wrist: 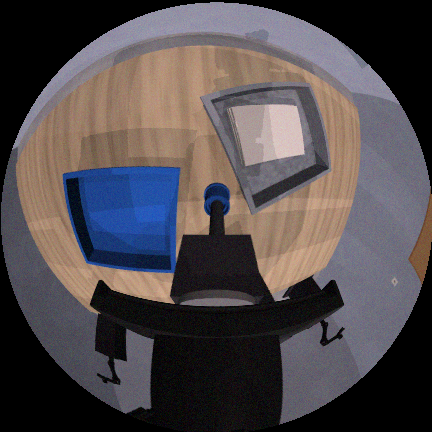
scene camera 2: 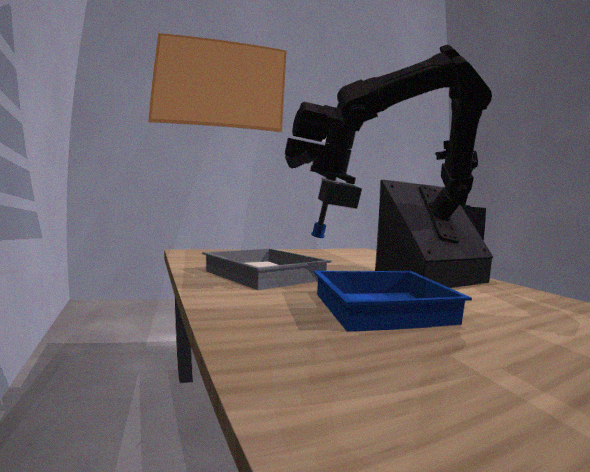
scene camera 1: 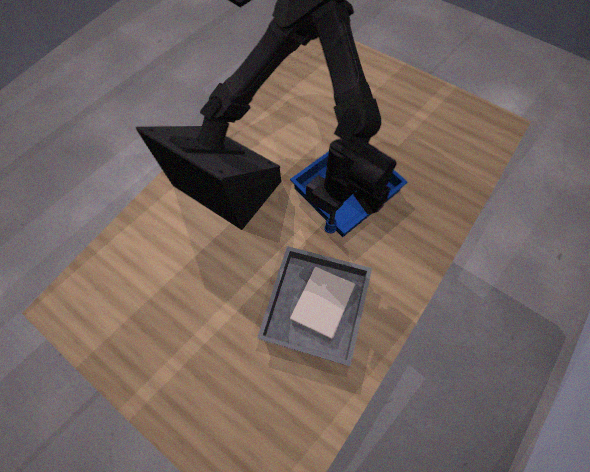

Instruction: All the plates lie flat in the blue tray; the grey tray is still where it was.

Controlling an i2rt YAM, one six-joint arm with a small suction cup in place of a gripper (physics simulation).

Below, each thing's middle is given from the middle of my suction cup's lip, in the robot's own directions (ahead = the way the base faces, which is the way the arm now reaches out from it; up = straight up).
My suction cup is now 15 cm to the left of the grey tray (scene camera 1: 297,265), 10 cm above it and 9 cm short of it. The rest, counted from my suction cup: blue tray (scene camera 2: 360,300): 17 cm to the left, 10 cm below, 8 cm behind.
